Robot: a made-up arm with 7 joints.
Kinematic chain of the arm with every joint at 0, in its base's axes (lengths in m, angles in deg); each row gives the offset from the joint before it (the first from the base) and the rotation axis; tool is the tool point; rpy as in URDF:
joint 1: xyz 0 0 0.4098 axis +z
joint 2: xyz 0 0 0 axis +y
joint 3: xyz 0 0 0.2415 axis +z
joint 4: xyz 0.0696 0 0 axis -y
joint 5: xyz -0.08 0 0.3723 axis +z
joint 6: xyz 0 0 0 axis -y
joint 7: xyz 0.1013 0 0 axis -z
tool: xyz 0 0 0 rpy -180 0 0
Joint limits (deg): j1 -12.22..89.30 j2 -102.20..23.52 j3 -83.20..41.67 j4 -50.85..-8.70 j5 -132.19..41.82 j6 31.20..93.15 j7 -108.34..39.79
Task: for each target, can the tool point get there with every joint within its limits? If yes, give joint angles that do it. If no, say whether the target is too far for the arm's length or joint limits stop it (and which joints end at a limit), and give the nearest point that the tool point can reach.
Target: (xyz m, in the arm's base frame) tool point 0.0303 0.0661 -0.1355
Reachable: no: joint limits stop it (at a limit: joint 1, joint 2, joint 3, joint 4, joint 6) | nearest point -0.6395 0.0888 0.1888 | short by 0.745 m
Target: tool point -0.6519 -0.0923 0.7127
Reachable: yes | joints -0.42 -67.07 -61.92 -12.64 -82.56 76.52 -95.56
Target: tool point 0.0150 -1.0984 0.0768
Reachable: no: too far | nearest point 0.0097 -0.7129 0.2533 | short by 0.424 m
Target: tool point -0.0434 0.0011 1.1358
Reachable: yes | joints 30.64 -24.75 4.41 -33.30 11.45 83.69 -20.02
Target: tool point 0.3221 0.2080 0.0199
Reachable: no: joint limits stop it (at a limit: joint 2, joint 4, joint 6) | nearest point 0.4797 0.3098 0.7115 | short by 0.717 m
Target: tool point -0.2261 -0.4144 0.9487
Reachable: yes | joints 28.47 -48.08 -52.55 -36.54 -80.36 61.41 -69.72
